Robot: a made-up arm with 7 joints.
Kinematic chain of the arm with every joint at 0, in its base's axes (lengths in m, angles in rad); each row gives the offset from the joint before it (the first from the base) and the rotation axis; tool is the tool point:
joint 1: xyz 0 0 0 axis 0 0.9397 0.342
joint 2: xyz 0 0 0 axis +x
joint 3: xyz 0 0 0 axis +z
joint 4: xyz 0.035 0 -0.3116 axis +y
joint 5: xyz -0.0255 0 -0.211 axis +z
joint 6: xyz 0 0 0 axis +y
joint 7: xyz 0 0 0 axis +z
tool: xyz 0 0 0
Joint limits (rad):
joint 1: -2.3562..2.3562
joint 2: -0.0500..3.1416
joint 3: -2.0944..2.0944
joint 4: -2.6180..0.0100
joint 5: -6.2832..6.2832
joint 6: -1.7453..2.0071
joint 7: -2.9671..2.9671
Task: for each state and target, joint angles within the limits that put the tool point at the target. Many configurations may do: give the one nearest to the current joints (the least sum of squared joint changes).
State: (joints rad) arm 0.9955 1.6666 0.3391 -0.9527 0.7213 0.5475 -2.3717
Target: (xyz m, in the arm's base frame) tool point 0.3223 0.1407 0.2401
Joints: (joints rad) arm 0.5735 2.4504 0.7754 -1.5151 0.7213 0.5475 -2.3717
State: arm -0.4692 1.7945 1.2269 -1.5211 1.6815 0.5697 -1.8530
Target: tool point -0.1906 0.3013 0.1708
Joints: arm -0.9488 1.7644 1.8338 -1.7068 1.6815 0.5697 -1.8530
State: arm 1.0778 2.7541 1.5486 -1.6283 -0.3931 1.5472 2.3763
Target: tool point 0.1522 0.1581 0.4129
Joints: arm 0.6015 2.3357 1.8597 -1.2039 -0.3931 1.5472 2.3763
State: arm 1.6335 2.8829 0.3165 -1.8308 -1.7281 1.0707 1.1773
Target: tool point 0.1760 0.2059 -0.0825
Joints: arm 1.1532 2.6506 -0.1687 -2.2979 -1.7281 1.0707 1.1773
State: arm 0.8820 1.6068 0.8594 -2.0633 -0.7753 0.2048 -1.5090
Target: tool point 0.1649 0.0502 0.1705
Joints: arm 0.5413 2.2017 1.1924 -2.4916 -0.7753 0.2048 -1.5090
